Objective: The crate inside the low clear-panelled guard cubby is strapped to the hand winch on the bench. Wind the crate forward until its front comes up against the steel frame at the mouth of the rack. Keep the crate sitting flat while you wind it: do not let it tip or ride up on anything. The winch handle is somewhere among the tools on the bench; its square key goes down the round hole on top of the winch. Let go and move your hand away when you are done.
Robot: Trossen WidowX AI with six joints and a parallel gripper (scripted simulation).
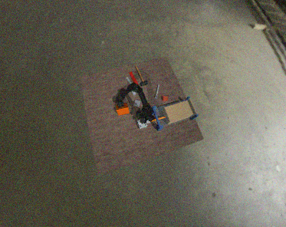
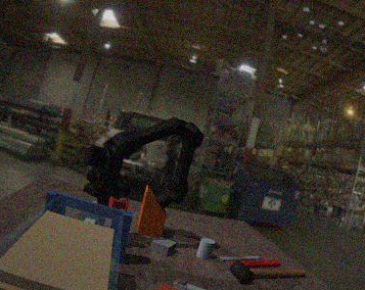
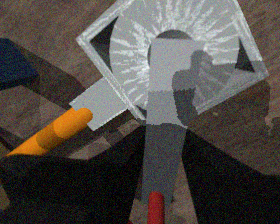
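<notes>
The red knob lies 40 mm to the left of my gripper tip, 40 mm ahead of it and 40 mm above it. Round my gripper tip: blue steel frame (130 mm ahead, 50 mm to the right, 10 mm above); winch (60 mm below, 50 mm to the right, 50 mm behind); winch handle (20 mm above, 10 mm to the left, 10 mm ahead).
</notes>
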